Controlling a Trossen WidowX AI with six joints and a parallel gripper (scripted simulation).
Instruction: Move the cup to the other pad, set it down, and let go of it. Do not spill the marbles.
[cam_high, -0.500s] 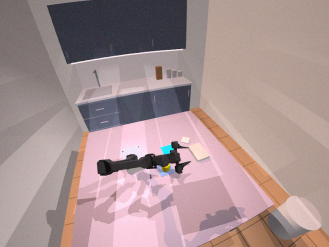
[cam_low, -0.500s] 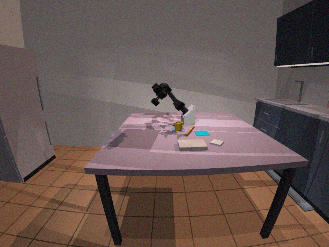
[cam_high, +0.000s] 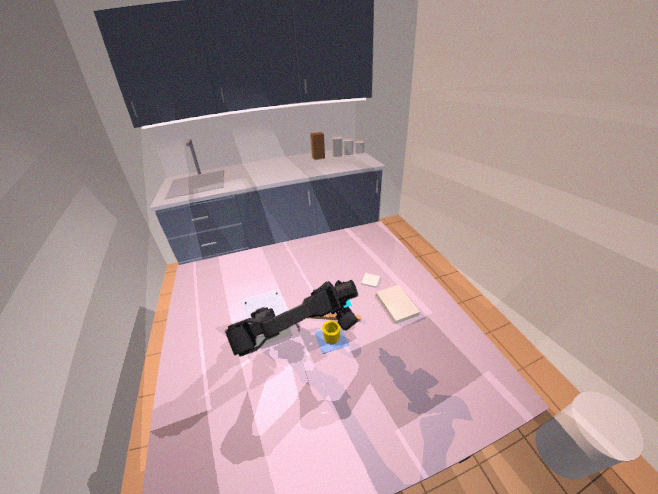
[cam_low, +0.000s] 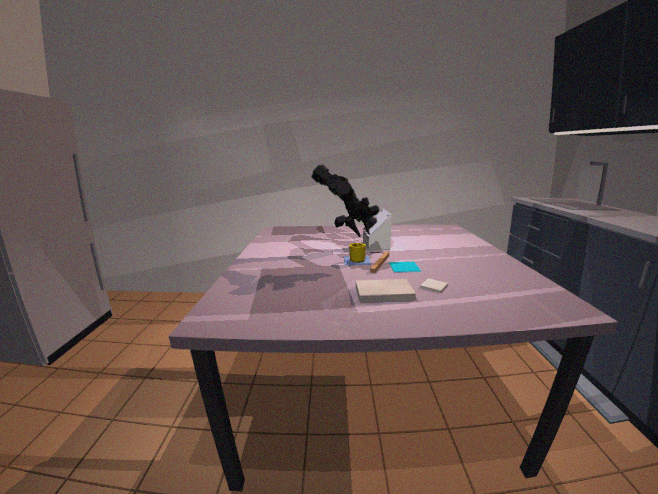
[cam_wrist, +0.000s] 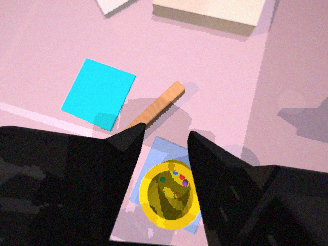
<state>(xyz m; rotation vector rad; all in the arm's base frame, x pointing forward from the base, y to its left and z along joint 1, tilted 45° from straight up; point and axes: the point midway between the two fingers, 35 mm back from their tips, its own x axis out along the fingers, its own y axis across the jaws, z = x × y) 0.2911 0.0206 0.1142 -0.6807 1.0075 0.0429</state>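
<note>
My gripper tip is now 60 mm past the yellow cup, 30 mm to the left of it and 100 mm above it. Round my gripper tip: light blue pad: 60 mm behind, 30 mm to the right, 140 mm below; then wooden stick: 20 mm behind, 70 mm to the left, 130 mm below; then cyan pad: 10 mm ahead, 170 mm to the left, 140 mm below.
</note>
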